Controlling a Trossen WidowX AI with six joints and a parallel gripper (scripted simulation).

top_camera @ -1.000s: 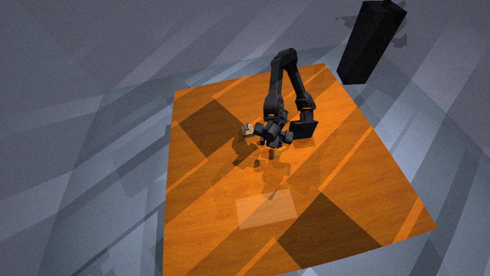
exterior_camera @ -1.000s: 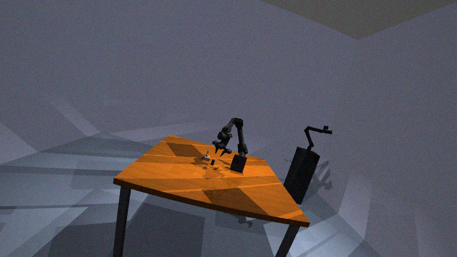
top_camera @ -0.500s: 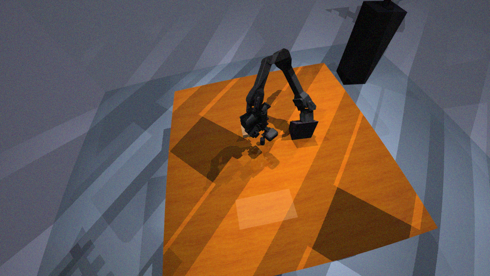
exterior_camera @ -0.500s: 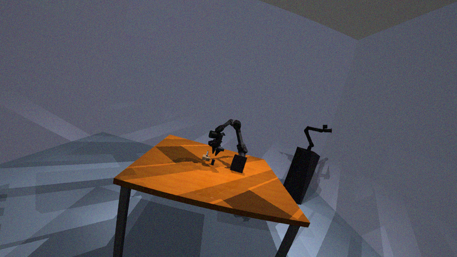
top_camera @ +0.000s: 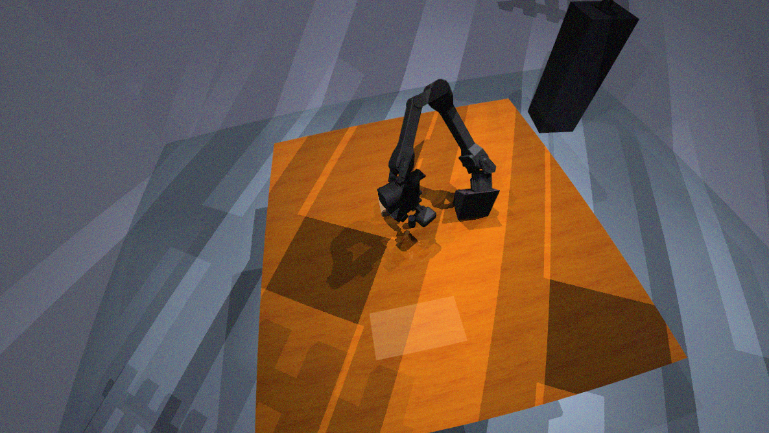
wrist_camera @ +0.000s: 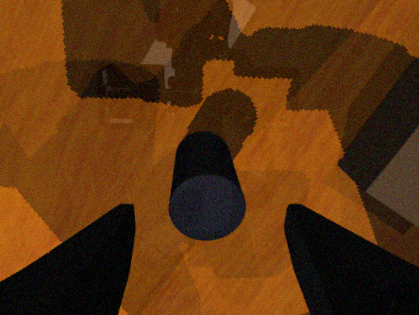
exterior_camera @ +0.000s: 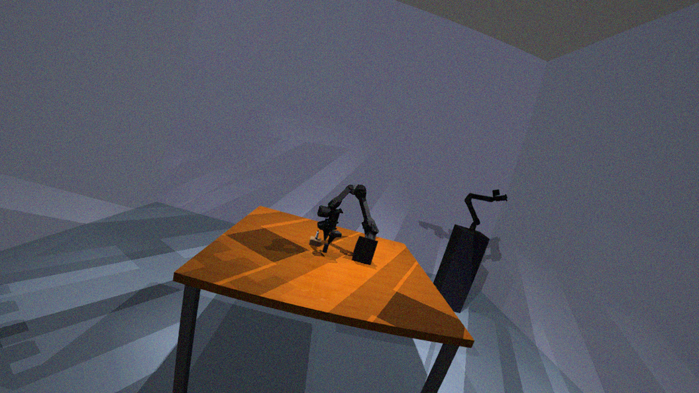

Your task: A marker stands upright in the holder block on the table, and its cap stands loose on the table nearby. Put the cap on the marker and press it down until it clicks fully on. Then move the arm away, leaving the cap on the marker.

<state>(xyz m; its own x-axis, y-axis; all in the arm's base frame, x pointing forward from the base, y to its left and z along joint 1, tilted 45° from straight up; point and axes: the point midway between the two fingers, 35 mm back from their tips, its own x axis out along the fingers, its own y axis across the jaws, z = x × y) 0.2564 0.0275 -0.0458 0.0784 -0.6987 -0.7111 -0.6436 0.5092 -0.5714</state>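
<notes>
Now: the dark marker cap 40 mm below my gripper tip.
</notes>
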